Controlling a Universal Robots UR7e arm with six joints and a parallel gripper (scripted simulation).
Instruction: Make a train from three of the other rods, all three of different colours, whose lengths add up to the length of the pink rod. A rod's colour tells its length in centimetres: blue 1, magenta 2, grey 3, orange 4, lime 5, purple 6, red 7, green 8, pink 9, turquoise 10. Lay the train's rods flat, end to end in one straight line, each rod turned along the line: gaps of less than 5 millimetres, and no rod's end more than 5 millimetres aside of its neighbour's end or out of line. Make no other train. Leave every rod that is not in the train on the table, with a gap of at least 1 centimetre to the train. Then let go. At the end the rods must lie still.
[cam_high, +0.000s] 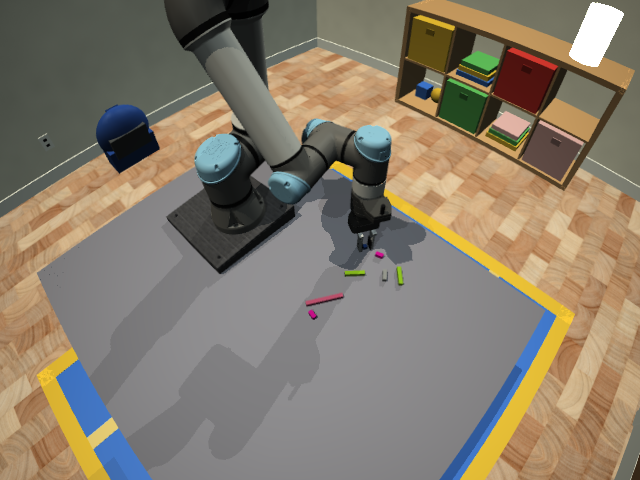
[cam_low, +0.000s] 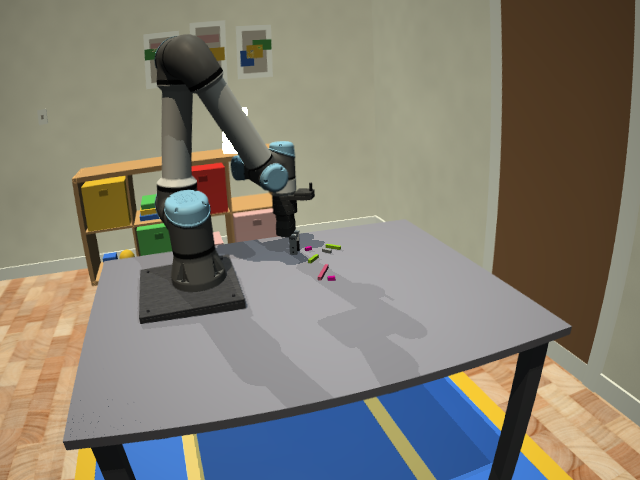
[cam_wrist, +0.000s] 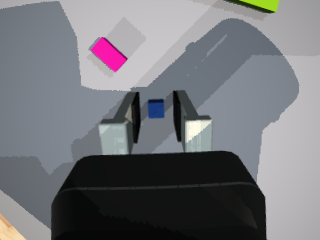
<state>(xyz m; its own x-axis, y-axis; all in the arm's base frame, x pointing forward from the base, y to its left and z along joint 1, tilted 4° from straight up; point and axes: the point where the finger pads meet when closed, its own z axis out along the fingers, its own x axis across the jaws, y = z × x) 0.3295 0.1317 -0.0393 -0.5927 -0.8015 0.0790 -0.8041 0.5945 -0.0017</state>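
Right now my hand is 10 mm above the blue rod. Also, from my hand: lime rod 120 mm ahead, 20 mm to the right, 10 mm below; pink rod 10 mm ahead, 190 mm to the right, 10 mm below; grey rod 90 mm ahead, 40 mm to the right, 10 mm below.
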